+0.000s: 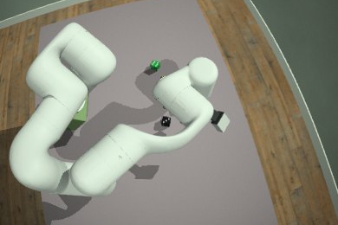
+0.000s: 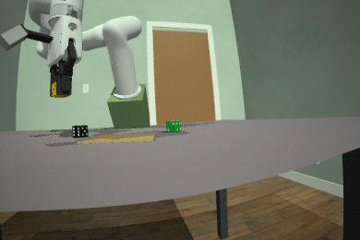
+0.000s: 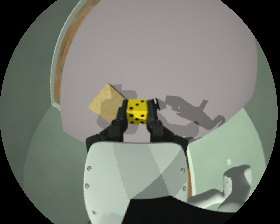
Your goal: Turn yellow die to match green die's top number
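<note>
Right now my hand is 130 mm to the right of the mat, 120 mm above it and 20 mm past it. Round my hand: green die: 240 mm to the left, 120 mm behind, 100 mm below; then yellow die: 10 mm below; then black die: 100 mm below, 80 mm behind.
</note>
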